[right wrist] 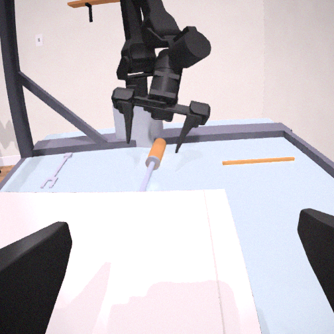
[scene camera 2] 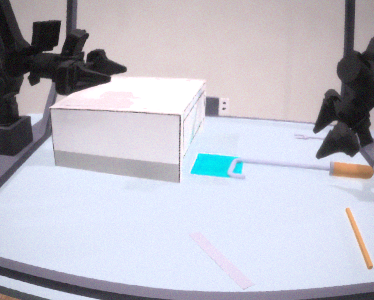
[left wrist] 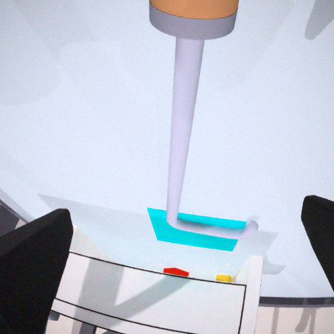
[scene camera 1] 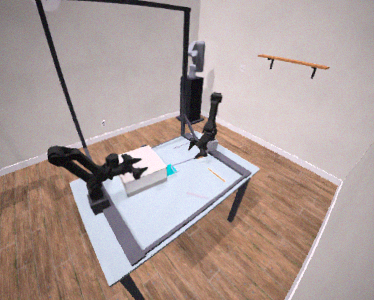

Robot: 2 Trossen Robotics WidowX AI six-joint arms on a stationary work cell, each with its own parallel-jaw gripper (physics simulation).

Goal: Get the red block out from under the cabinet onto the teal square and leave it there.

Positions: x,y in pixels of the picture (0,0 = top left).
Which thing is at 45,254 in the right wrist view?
My right gripper.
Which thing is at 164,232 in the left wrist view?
A teal square.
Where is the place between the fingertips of my left gripper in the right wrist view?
151,147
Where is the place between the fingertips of my left gripper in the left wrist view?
189,216
